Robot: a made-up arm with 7 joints.
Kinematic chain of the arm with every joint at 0, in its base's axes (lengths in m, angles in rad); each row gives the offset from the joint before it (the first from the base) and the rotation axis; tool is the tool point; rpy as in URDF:
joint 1: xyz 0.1 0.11 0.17 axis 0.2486 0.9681 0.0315
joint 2: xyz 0 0.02 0.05 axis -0.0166 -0.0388 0.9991
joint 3: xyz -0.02 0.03 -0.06 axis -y
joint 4: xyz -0.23 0.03 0 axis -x
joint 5: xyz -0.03 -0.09 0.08 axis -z
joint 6: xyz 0 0.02 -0.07 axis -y
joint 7: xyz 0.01 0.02 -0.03 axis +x
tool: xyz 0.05 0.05 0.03 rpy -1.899 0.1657 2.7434
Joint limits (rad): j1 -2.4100..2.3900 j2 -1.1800..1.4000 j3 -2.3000..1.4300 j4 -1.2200..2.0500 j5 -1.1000..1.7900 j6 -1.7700..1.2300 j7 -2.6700..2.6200
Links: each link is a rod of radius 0.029 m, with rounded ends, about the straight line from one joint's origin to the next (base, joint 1, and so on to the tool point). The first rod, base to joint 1, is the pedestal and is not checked.
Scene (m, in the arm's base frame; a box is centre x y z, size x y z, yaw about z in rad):
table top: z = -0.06
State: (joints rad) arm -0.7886 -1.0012 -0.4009 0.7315 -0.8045 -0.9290 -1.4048
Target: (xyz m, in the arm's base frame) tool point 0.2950 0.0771 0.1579
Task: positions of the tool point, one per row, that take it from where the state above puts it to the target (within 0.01 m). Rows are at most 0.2 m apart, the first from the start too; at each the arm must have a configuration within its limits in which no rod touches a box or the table.
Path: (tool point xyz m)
1: -0.1265 0.3761 0.2018
2: -0.0831 0.3297 0.3342
3: 0.0139 0.2665 0.4179
4: 0.1332 0.1986 0.4326
5: 0.2378 0.1385 0.3784
6: 0.2970 0.0963 0.2756
7: 0.2950 0.0771 0.1579

